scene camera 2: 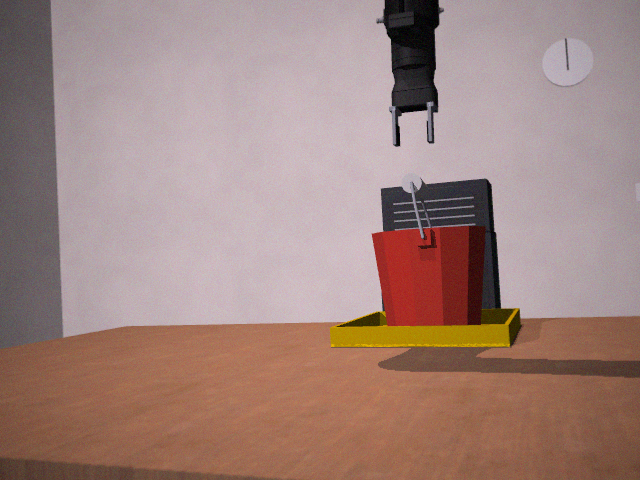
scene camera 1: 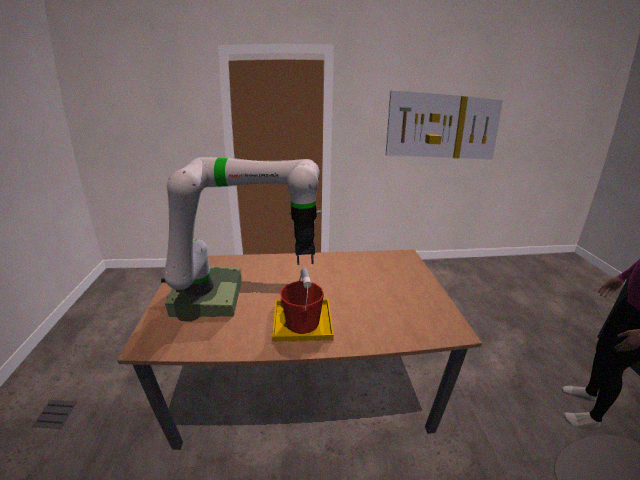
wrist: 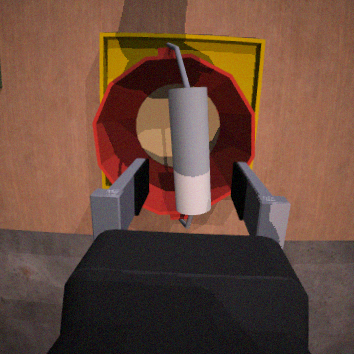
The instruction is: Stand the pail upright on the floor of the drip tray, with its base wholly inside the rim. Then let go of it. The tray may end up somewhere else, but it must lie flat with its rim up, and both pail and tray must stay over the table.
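Places are measured from the arm's base along level axes (x ahead, y left, z up), in metres.
Pixels of known places: gripper, fingertip midpoint: (scene camera 2: pixel 413 144) (scene camera 1: pixel 305 263) (wrist: pixel 189 177); arm's base at its link origin: (scene camera 1: pixel 198 286).
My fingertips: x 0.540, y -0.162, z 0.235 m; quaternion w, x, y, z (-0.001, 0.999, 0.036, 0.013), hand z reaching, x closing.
Ahead of a thing's pixels: the offset from my fingertips to its middle. Level surfaces: height alone.
The red pail (scene camera 1: pixel 301 310) (scene camera 2: pixel 434 279) (wrist: pixel 117 150) stands upright inside the yellow drip tray @[dx -0.017, dy +0.015, dz -0.302 m] (scene camera 1: pixel 302 337) (scene camera 2: pixel 419 336) (wrist: pixel 259 75), its base within the rim; the base's lowest edge is hidden behind the tray wall in the scene camera 2 view. The tray lies flat on the table, rim up. The pail's bail with its grey-white grip @[dx +0.001, dy +0.002, dz -0.072 m] (scene camera 1: pixel 306 279) (scene camera 2: pixel 412 182) (wrist: pixel 190 145) stands up above the pail's mouth, leaning slightly. My gripper (scene camera 1: pixel 305 262) (scene camera 2: pixel 413 143) (wrist: pixel 189 177) is open and empty. It hangs above the grip, apart from it, pointing down.
The wooden table @[dz -0.317 m] (scene camera 1: pixel 382 310) (scene camera 2: pixel 206 403) (wrist: pixel 50 150) carries the tray near its front edge. The arm's green base block (scene camera 1: pixel 224 297) stands on the table's left part. A dark panel (scene camera 2: pixel 434 206) with light lines shows behind the pail. A person stands at the far right, off the table.
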